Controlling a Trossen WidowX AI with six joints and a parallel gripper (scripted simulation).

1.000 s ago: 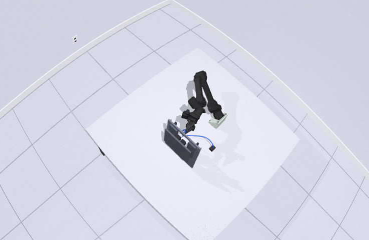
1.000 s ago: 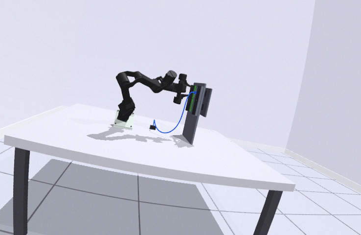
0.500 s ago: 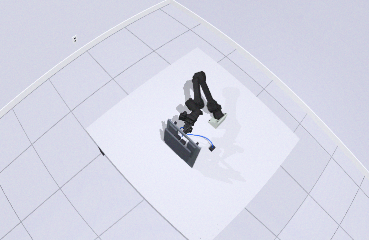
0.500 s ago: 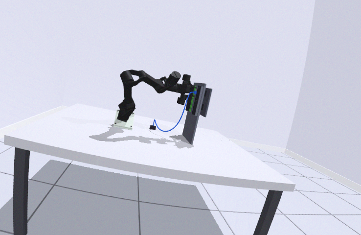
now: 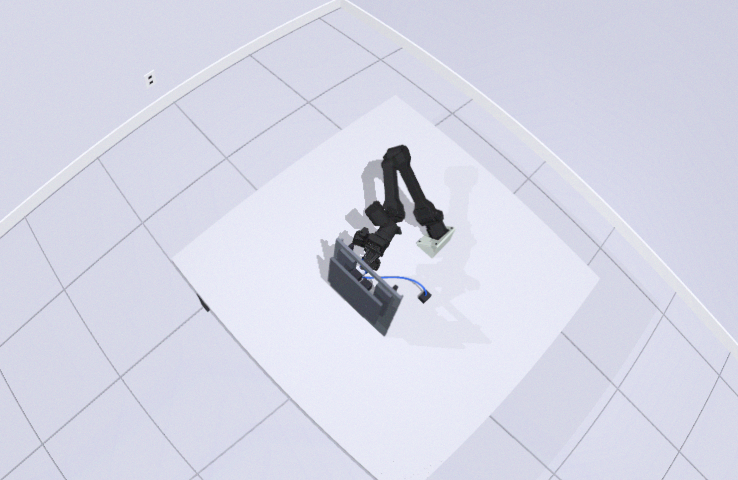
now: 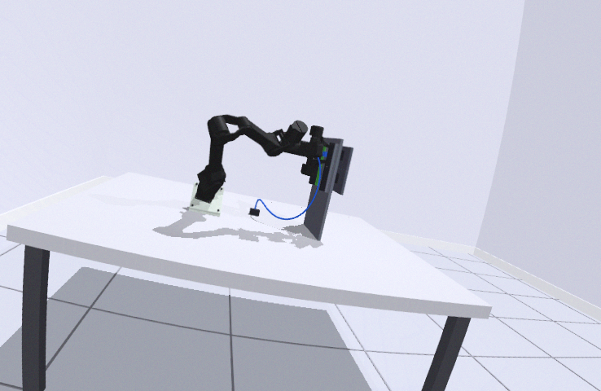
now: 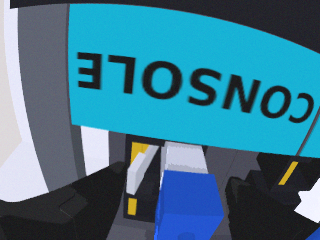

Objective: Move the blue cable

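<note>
The plug lies 10 mm ahead of my gripper tip and 10 mm above it.
</note>
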